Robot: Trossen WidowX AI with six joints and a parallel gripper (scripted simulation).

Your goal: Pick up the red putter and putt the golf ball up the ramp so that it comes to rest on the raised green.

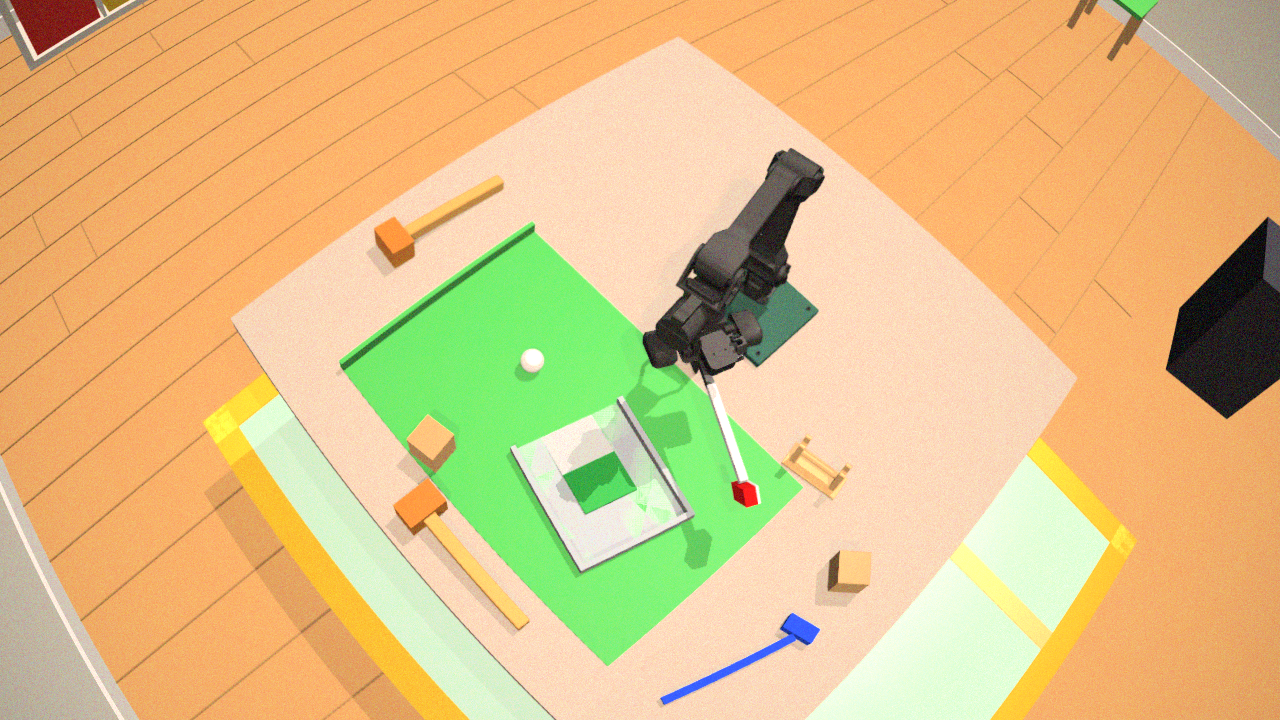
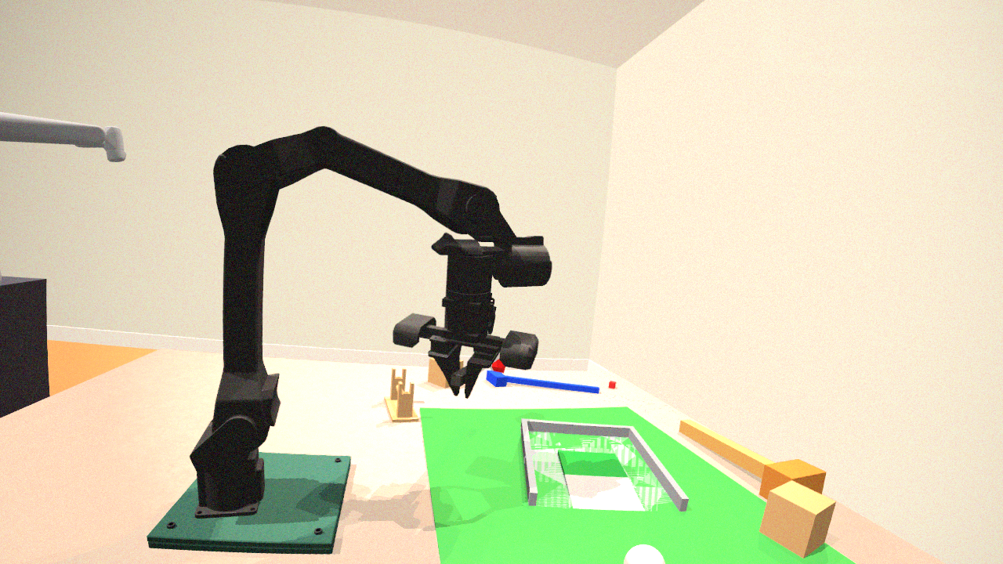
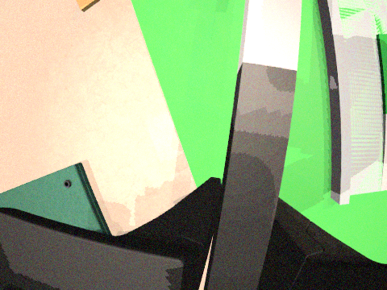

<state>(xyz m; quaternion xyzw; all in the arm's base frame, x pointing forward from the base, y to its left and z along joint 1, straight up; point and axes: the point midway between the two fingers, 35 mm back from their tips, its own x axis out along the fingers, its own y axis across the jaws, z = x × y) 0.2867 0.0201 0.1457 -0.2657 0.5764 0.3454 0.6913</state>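
The red putter is 70 mm ahead of my gripper tip, 90 mm to the left of it and 20 mm above it. Also, from my gripper tip: small wooden rack 30 mm behind, 260 mm to the left, 90 mm below; green mat 170 mm ahead, 150 mm to the right, 120 mm below; white golf ball 110 mm ahead, 260 mm to the right, 100 mm below.
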